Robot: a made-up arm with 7 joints. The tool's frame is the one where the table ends. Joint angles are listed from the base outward.
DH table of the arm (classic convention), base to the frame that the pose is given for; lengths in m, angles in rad. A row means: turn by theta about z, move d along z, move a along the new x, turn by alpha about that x. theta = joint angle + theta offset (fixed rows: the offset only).
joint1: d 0.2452  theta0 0  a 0  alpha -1.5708
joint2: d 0  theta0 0  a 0  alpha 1.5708
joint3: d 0.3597  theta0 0  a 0.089  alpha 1.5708
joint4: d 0  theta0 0  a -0.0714  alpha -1.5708
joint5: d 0.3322  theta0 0  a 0  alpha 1.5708
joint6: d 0  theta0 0  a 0.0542  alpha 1.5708
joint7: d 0  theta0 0  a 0  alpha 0
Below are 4 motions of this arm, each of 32 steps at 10 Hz.
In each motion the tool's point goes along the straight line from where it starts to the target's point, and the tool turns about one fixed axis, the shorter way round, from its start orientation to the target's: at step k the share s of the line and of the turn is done. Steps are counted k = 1, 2, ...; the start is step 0. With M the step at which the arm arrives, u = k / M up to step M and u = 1 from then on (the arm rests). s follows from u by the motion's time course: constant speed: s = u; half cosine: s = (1 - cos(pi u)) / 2; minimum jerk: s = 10 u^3 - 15 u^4 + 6 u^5.
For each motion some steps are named. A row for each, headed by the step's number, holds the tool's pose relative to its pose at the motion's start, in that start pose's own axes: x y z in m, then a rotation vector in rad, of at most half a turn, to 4 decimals.
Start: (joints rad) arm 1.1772 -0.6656 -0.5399 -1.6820 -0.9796 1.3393 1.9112
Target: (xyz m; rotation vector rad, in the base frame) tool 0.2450 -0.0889 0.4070 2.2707 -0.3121 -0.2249
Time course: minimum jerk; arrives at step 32
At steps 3, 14, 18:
3: -0.0007 0.0014 0.0024 -0.0061 -0.0010 -0.0103
14: -0.0357 0.0730 0.1280 -0.3304 -0.0546 -0.5562
18: -0.0573 0.1171 0.2053 -0.5299 -0.0875 -0.8921

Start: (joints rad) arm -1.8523 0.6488 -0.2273 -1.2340 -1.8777 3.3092 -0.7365
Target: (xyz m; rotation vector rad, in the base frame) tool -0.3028 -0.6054 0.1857 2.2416 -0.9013 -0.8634
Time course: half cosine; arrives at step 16
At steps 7, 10, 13, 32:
7: 0.0615 -0.0662 0.0566 0.3190 -0.1367 0.4315
10: 0.1057 -0.1137 0.0972 0.5479 -0.2348 0.7412
13: 0.1400 -0.1506 0.1287 0.7258 -0.3110 0.9818
32: 0.1529 -0.1645 0.1406 0.7926 -0.3396 1.0722

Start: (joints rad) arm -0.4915 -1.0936 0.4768 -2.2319 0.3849 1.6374 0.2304
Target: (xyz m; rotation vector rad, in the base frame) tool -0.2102 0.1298 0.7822 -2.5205 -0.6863 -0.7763
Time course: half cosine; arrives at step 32
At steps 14, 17, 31, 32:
14: -0.0892 0.0548 -0.0883 0.2610 0.0433 -0.2825
17: -0.1217 0.0748 -0.1205 0.3560 0.0591 -0.3854
31: -0.2211 0.1359 -0.2190 0.6469 0.1074 -0.7003
32: -0.2217 0.1362 -0.2195 0.6485 0.1076 -0.7020

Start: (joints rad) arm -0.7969 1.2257 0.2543 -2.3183 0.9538 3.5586 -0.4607
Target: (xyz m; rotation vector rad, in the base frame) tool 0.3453 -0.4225 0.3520 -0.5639 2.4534 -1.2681
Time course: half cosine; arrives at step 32
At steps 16, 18, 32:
16: 0.0977 0.0465 -0.1998 0.5154 0.3157 0.7319
18: 0.1168 0.0556 -0.2388 0.6159 0.3773 0.8746
32: 0.1955 0.0930 -0.3996 1.0307 0.6315 1.4637

